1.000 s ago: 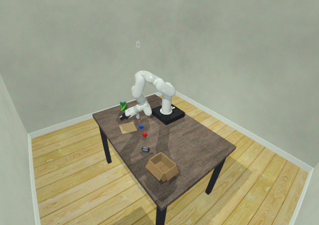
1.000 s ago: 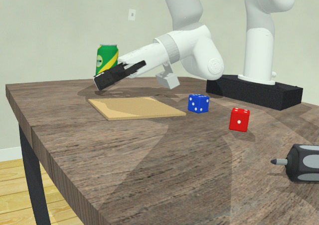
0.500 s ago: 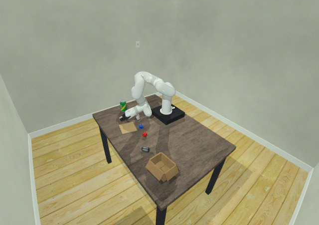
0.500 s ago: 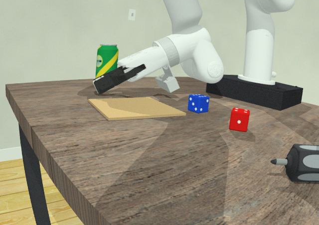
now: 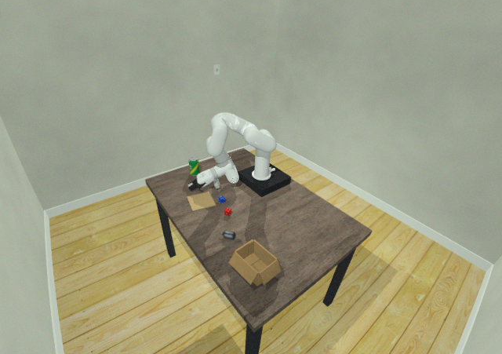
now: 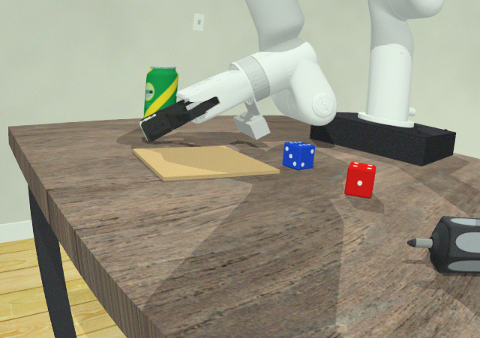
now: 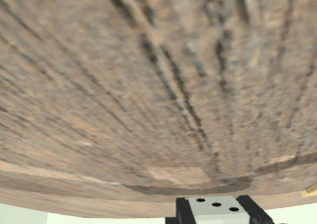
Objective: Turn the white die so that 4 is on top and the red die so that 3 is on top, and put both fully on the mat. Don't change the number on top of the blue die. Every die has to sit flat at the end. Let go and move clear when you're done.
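Right now my hand is 1 cm short of the white die. Also, from my hand: blue die (19 cm to the left, 12 cm behind, 1 cm below); green can (16 cm to the right, 7 cm behind, 4 cm above); tan mat (14 cm to the left, 2 cm below, 1 cm behind).
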